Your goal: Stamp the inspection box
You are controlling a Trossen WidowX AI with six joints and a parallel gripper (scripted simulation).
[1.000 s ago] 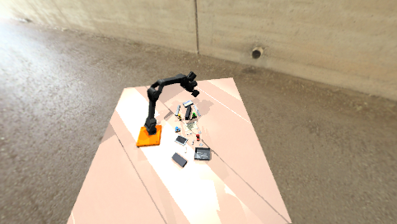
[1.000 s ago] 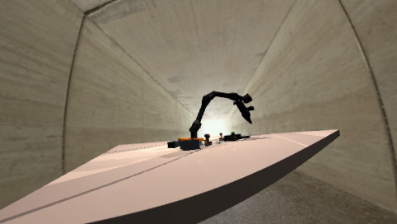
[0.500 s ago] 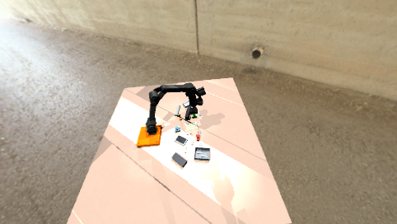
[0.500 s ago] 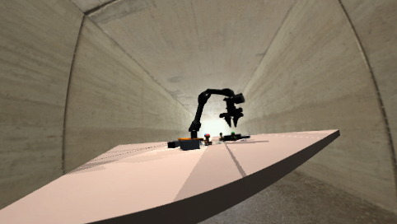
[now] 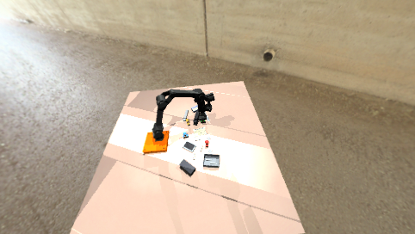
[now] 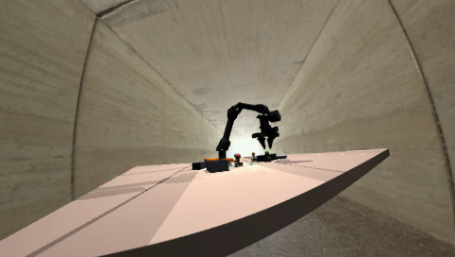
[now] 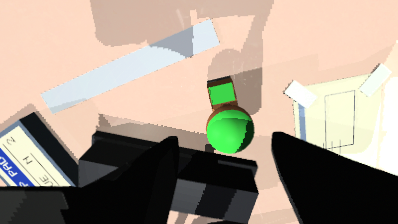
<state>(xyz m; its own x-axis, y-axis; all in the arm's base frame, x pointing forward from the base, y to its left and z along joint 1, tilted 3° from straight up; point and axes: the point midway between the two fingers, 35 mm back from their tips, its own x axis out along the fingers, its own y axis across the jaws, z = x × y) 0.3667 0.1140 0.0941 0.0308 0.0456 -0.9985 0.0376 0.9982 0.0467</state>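
The green-knobbed pass stamp is 50 mm below my gripper tip. Round my gripper tip: blue-topped stamp 160 mm behind, 130 mm to the right, 50 mm below; then grey-blue strip 30 mm ahead, 70 mm to the left, 70 mm below; then card 40 mm behind, 100 mm to the right, 80 mm below.
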